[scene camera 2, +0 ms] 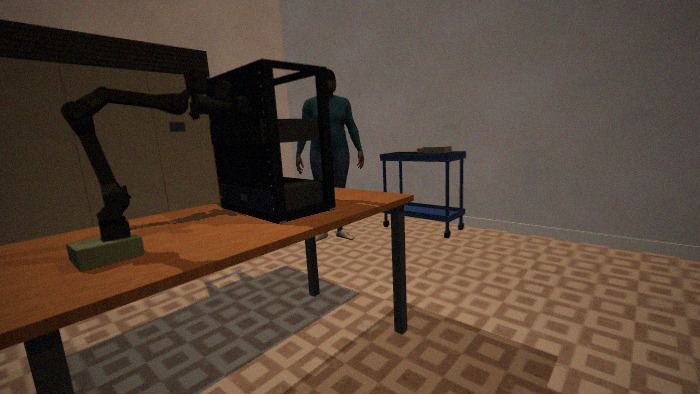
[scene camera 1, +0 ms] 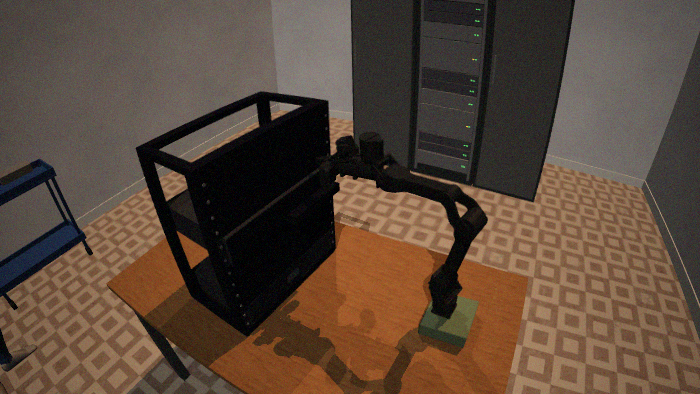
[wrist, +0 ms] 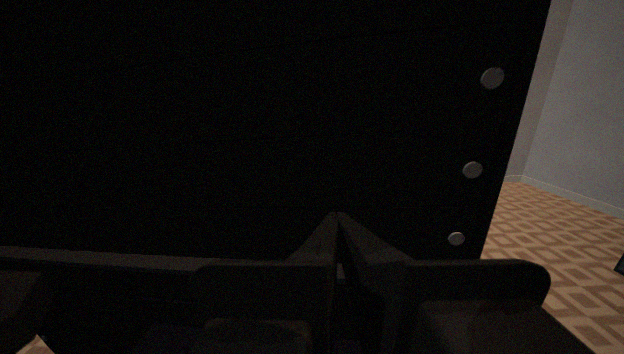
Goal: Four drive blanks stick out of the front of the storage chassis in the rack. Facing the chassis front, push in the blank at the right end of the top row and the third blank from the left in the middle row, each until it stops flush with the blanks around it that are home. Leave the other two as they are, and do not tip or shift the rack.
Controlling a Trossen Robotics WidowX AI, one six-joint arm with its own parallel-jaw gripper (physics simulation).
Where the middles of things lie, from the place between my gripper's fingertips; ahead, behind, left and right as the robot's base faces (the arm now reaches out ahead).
The black rack (scene camera 1: 256, 205) lies 13 cm ahead of my hand, 16 cm to the left of it and 14 cm below it.
